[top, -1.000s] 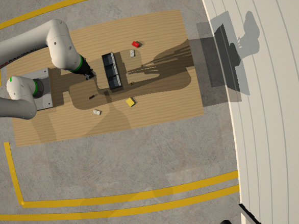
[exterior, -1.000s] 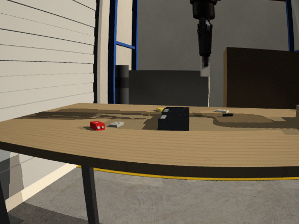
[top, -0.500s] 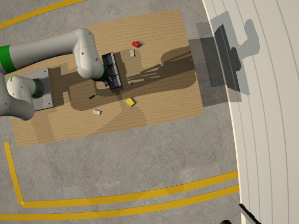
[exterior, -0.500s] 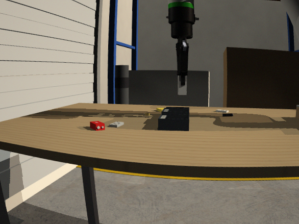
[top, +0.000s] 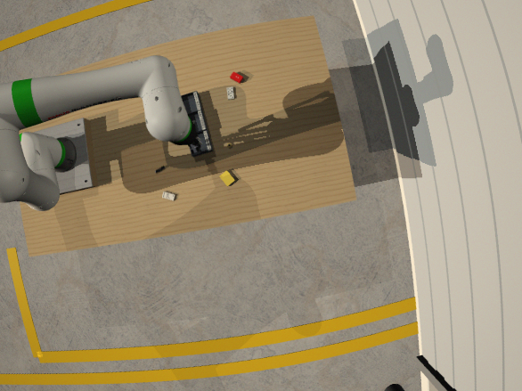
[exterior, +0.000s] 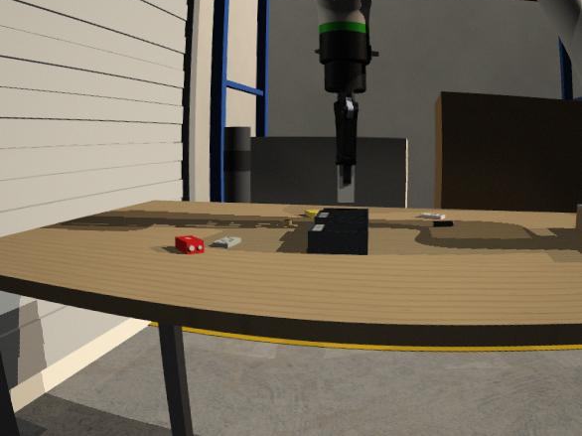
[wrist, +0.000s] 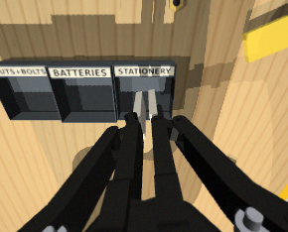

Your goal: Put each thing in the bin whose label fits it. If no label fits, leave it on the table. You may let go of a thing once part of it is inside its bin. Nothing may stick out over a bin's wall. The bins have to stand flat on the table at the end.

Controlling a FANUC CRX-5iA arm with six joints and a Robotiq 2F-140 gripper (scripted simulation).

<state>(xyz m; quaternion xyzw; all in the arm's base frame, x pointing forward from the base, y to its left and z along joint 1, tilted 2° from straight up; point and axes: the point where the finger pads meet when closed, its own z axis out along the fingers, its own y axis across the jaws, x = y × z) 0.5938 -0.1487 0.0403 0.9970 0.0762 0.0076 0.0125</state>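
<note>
My gripper is now 90 mm to the right of the black three-part bin and 60 mm above it. From my hand the other things lie so: yellow pad (60 mm ahead, 160 mm to the right, 80 mm below); then nut (110 mm ahead, 40 mm to the right, 80 mm below); then black piece (190 mm behind, 40 mm to the right, 80 mm below).
</note>
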